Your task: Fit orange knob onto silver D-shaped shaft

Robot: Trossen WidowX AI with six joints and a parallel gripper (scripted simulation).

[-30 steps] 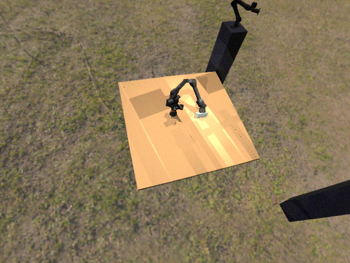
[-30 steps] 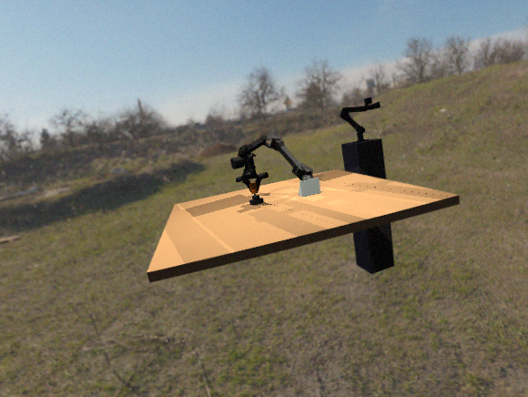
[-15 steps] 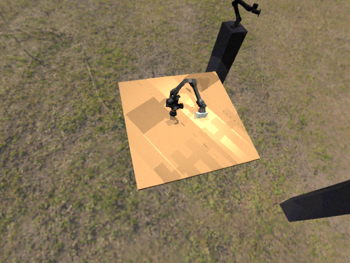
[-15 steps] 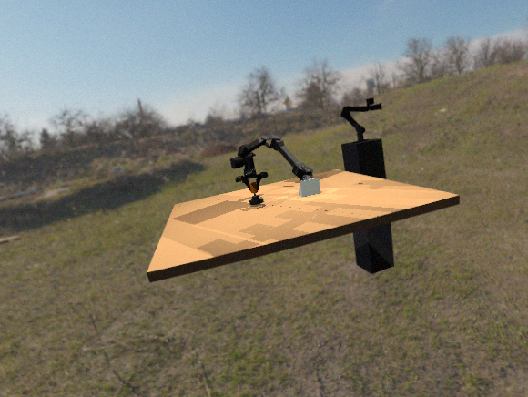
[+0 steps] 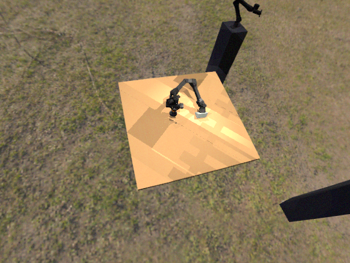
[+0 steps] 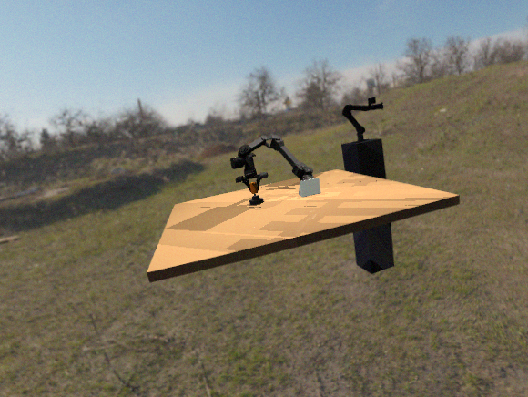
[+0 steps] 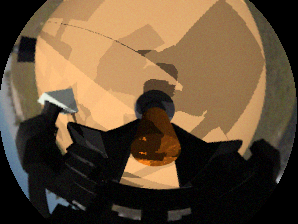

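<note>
My gripper tip is 40 mm above the round dark pedestal. The rest, counted from my gripper tip: orange knob: 30 mm above.
</note>
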